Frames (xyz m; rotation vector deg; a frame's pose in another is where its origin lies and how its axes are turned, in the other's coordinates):
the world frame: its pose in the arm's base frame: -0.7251 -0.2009 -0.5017 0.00 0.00 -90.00
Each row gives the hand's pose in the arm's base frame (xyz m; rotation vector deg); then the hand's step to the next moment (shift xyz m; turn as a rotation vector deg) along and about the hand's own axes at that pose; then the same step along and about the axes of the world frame.
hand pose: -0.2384 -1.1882 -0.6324 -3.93 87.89 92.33
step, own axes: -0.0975 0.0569 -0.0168 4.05 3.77 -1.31
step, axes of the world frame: 0.0577 0.0161 0.0971 -1.69 -5.42 0.27
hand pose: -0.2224 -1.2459 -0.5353 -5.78 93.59 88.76
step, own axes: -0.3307 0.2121 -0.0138 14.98 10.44 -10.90
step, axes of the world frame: 0.1226 0.0761 0.3657 -0.32 -21.11 -2.58
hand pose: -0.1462 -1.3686 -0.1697 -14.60 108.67 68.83
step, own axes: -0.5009 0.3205 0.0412 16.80 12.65 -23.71
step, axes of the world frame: -0.0713 0.1494 0.5726 8.54 -30.52 -0.30
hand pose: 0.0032 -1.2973 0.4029 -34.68 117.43 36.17
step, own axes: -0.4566 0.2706 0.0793 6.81 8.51 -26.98
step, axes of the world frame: -0.3352 0.1031 0.4062 11.94 -24.98 8.94
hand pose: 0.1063 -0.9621 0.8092 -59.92 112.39 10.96
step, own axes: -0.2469 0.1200 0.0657 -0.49 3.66 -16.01
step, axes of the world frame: -0.2558 0.0174 0.1181 5.26 -12.63 9.09
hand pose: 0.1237 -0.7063 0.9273 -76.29 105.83 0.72
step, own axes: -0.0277 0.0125 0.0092 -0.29 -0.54 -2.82
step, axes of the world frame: -0.0312 -0.0018 0.0058 1.29 -1.28 2.25
